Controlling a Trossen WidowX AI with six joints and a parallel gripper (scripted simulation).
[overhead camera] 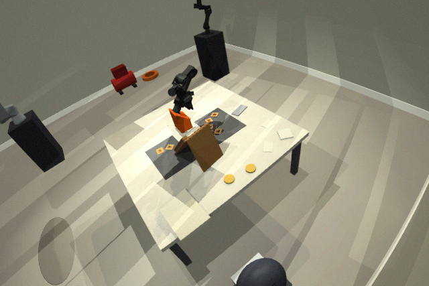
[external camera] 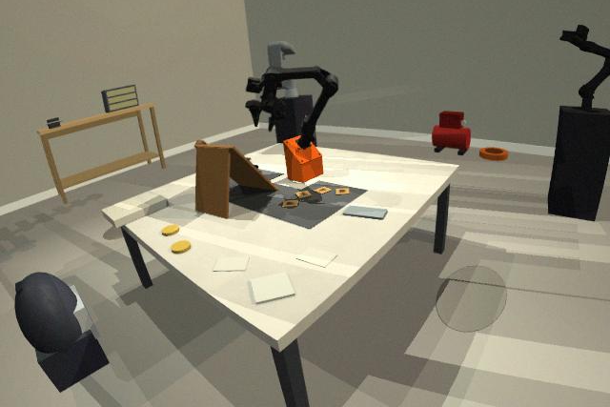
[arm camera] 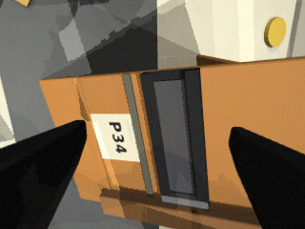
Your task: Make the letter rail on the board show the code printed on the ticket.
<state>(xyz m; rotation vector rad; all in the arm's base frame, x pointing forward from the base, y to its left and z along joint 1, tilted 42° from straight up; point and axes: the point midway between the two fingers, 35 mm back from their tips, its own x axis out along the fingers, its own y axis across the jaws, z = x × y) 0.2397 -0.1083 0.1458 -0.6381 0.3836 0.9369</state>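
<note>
Now: the letter tile 290 mm below my gripper tip, 190 mm to the left of it and 120 mm behind it. Also, from my gripper tip: grey plate (460 mm to the left, 290 mm below, 20 mm behind); then dark mat (290 mm below, 70 mm behind, 30 mm to the right); then white ticket (200 mm below, 90 mm to the right, 40 mm ahead).
</note>
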